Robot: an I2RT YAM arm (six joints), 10 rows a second.
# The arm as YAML. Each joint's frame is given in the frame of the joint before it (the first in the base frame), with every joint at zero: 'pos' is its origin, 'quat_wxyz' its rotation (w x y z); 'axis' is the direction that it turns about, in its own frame. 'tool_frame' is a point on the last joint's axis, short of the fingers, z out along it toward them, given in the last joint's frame.
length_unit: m
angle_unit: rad
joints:
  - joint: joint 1
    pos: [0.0, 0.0, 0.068]
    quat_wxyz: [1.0, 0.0, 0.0, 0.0]
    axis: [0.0, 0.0, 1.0]
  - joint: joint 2
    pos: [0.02, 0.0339, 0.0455]
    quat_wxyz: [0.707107, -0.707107, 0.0, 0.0]
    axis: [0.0, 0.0, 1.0]
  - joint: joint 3
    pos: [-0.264, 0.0, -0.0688]
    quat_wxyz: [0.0, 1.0, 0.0, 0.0]
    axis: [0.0, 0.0, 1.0]
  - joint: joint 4
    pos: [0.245, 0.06, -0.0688]
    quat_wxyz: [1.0, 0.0, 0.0, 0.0]
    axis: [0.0, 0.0, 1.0]
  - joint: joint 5
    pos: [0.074, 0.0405, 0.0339]
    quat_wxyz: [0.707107, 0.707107, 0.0, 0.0]
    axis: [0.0, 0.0, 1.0]
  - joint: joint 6
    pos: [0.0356, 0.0, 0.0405]
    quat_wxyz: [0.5, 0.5, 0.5, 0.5]
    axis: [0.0, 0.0, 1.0]
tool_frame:
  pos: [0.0, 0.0, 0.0]
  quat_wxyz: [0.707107, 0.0, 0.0, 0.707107]
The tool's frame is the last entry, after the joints.
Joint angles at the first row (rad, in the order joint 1, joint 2, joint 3, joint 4, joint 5, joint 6):
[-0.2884 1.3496 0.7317 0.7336 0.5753 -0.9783]
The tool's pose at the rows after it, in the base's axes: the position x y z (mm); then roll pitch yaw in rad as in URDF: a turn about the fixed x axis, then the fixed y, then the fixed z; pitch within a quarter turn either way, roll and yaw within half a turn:
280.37, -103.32, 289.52, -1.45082, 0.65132, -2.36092
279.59, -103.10, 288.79, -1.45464, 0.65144, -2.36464
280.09, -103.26, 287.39, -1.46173, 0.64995, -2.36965
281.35, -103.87, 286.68, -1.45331, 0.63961, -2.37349
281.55, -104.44, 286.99, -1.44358, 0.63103, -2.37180
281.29, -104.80, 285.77, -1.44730, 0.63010, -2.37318
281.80, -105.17, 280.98, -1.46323, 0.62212, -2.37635
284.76, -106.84, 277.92, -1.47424, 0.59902, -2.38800
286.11, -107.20, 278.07, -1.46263, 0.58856, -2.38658
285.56, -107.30, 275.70, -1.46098, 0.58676, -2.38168
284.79, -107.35, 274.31, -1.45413, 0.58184, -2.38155
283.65, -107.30, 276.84, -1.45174, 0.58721, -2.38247
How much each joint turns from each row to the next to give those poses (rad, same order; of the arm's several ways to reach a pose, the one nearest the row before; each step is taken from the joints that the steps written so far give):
[-0.0002 -0.0065 -0.0061 -0.0027 -0.0037 0.0008]
[0.0002 -0.0029 -0.0037 -0.0027 0.0017 0.0016]
[0.0000 0.0033 -0.0007 -0.0026 0.0009 0.0016]
[0.0000 0.0099 0.0003 0.0190 0.0075 -0.0157]
[-0.0015 0.0035 -0.0004 0.0143 0.0012 -0.0139]
[-0.0016 0.0007 -0.0032 0.0000 -0.0023 0.0012]
[-0.0015 0.0072 -0.0084 0.0004 -0.0077 0.0002]
[-0.0023 0.0180 0.0047 0.0042 0.0015 -0.0188]
[0.0006 0.0089 0.0022 0.0193 0.0042 -0.0171]
[-0.0014 0.0027 -0.0090 0.0130 -0.0056 -0.0020]
[-0.0007 0.0019 -0.0079 0.0172 0.0022 -0.0088]
[-0.0008 -0.0091 0.0030 -0.0100 0.0019 0.0042]

